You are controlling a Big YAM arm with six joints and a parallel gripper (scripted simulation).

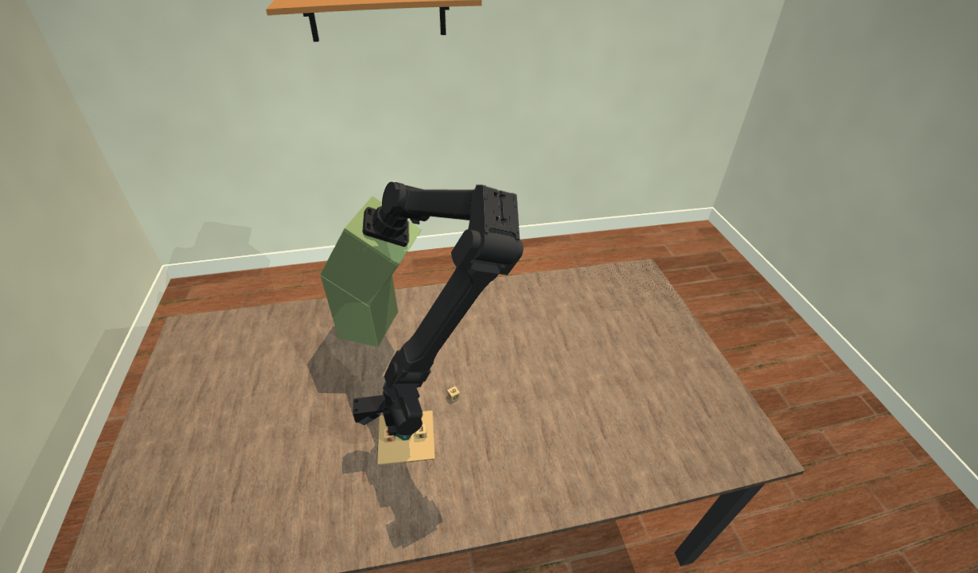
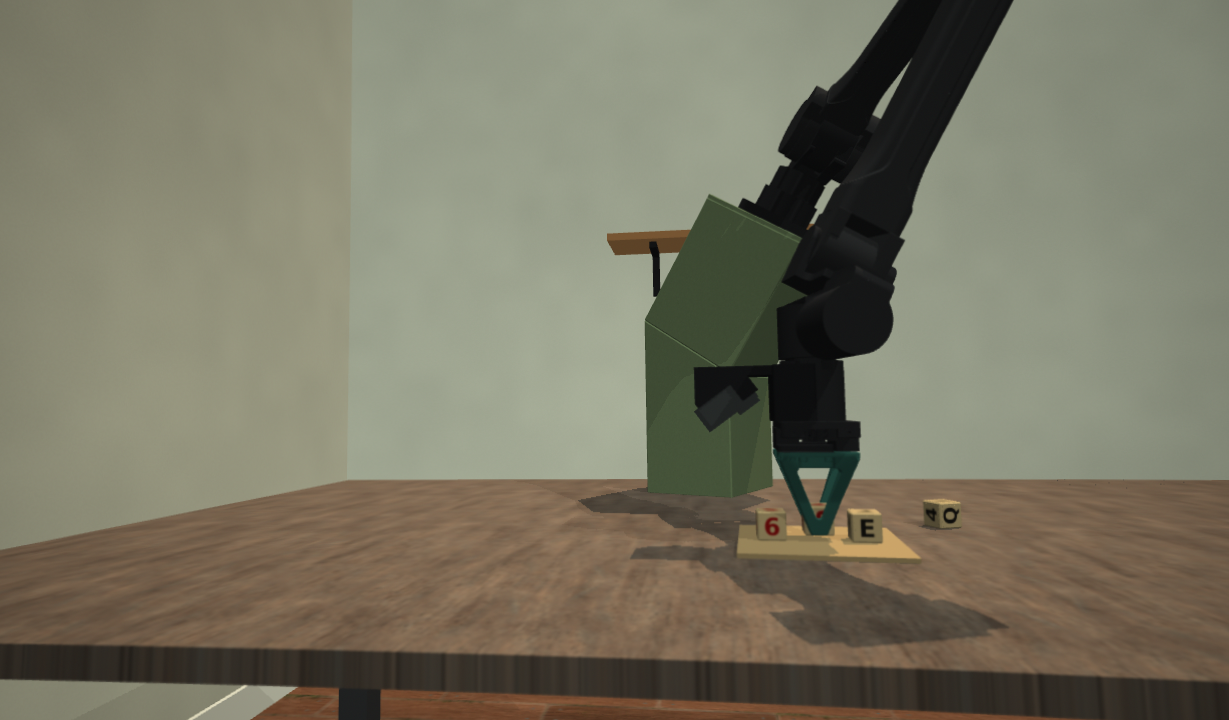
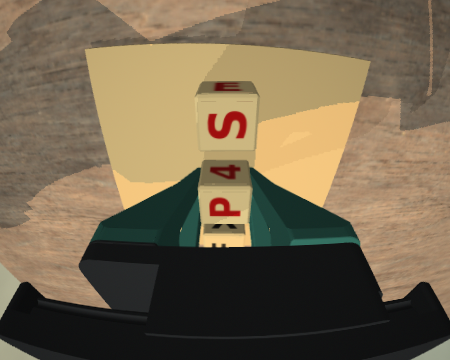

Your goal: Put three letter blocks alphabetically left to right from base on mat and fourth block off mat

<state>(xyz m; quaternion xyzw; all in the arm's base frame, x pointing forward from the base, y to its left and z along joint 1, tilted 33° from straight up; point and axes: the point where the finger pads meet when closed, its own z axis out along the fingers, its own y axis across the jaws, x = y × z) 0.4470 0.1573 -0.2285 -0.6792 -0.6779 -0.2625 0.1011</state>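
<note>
Right now my hand is 20 mm above the tan mat.
</note>
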